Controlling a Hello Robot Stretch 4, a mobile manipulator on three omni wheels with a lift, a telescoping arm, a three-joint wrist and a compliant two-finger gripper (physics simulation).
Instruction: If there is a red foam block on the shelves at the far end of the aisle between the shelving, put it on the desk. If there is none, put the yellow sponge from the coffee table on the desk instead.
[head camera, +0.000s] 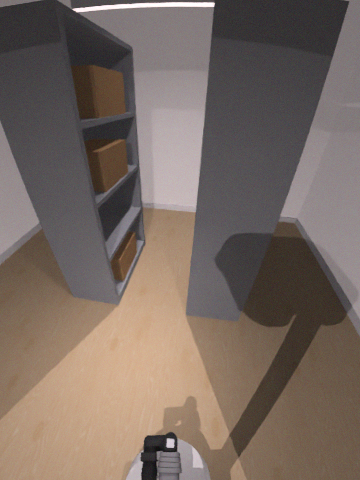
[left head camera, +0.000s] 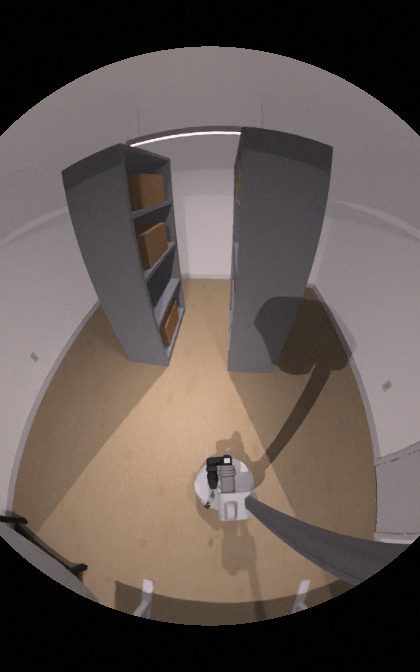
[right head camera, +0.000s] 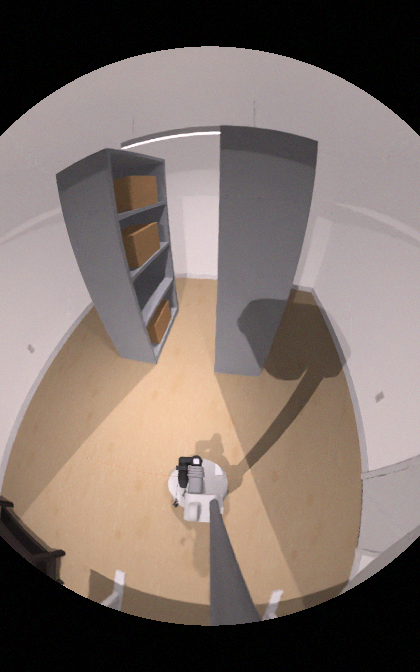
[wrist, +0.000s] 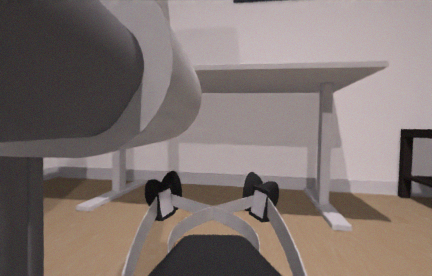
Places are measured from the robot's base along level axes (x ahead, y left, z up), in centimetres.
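Pixels of known places: gripper, between the fingertips: (right head camera: 182, 507) (wrist: 212, 187).
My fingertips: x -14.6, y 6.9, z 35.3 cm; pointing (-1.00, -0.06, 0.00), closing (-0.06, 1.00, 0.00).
Observation:
Behind a point stands the place of what it marks.
My gripper (wrist: 212, 187) @(y 6.9, x -14.6, z 35.3 cm) is open, its black fingertips apart with empty space between them. The left shelving unit (head camera: 35, 150) @(y 80.0, x 116.8, z 128.9 cm) (left head camera: 100, 240) (right head camera: 90, 240) @(y 75.2, x 116.2, z 129.7 cm) holds brown boxes. The right shelving unit (head camera: 260, 150) @(y -35.7, x 103.2, z 134.6 cm) (left head camera: 280, 225) (right head camera: 260, 215) @(y -30.0, x 103.8, z 139.8 cm) shows its plain grey end panel, which hides most of its shelves. The aisle runs between them to a white wall. No red foam block shows on the visible shelf parts. The desk (wrist: 300, 77) @(y 44.7, x -120.9, z 66.7 cm) stands against a wall in the wrist view. Part of the dark coffee table (wrist: 406, 165) @(y 125.5, x -161.5, z 18.7 cm) shows at that view's right edge; no yellow sponge shows.
Brown boxes (head camera: 110, 92) @(y 47.8, x 161.1, z 155.9 cm) (left head camera: 152, 190) (right head camera: 142, 192) @(y 48.2, x 158.0, z 153.8 cm) sit on the top left shelf, with others lower down. Desk feet (left head camera: 147, 592) (right head camera: 119, 585) show behind my base. A long shadow falls across the floor and the right unit. White walls stand on both sides.

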